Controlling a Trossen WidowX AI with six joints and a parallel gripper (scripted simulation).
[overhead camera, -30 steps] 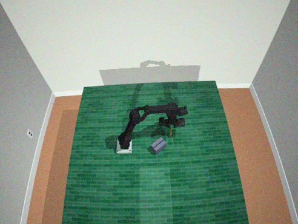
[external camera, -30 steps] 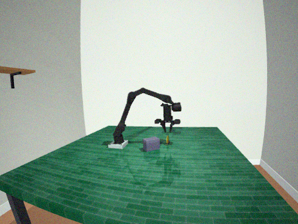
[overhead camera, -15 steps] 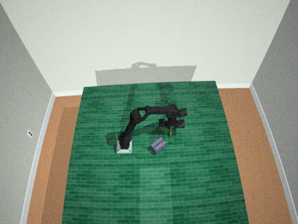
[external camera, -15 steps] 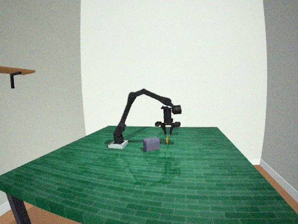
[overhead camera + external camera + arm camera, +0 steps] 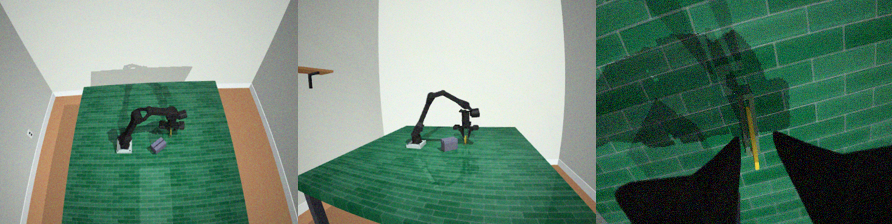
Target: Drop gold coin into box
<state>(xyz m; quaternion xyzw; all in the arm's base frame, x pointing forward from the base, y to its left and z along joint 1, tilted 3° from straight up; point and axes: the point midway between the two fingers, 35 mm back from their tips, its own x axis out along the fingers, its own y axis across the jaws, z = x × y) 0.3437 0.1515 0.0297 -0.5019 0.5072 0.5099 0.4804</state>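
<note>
My gripper tip is 1 cm above the coin.
</note>
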